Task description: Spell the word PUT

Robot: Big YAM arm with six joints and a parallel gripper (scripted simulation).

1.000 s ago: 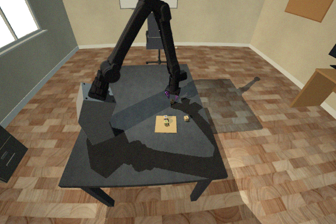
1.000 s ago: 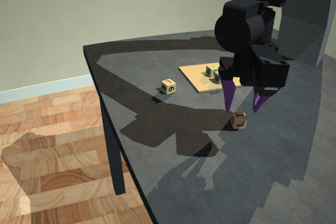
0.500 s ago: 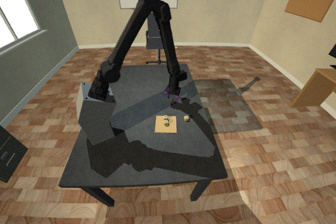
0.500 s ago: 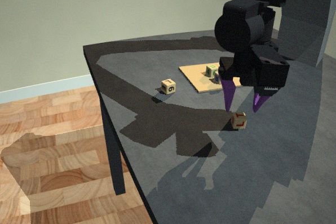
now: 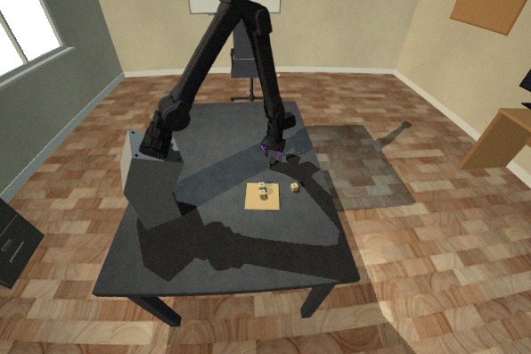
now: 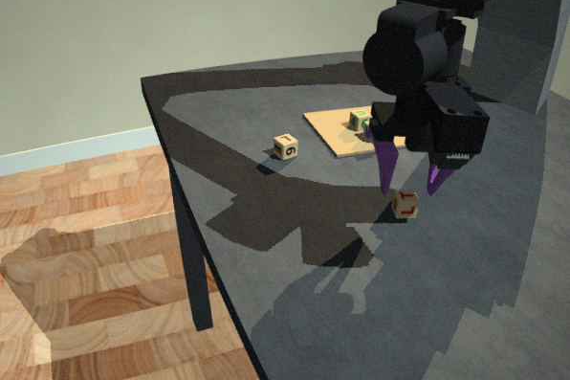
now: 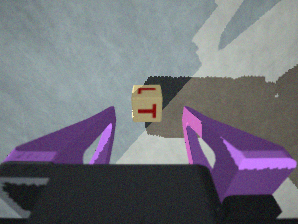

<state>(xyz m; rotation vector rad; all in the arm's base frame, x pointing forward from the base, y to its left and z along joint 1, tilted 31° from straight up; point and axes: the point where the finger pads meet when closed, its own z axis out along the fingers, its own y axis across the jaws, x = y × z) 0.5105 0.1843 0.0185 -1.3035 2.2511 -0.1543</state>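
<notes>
Now: the T block 3 cm below my hand. The rest, counted from my hand: mat (8 cm behind, 20 cm to the right, 4 cm below).
</notes>
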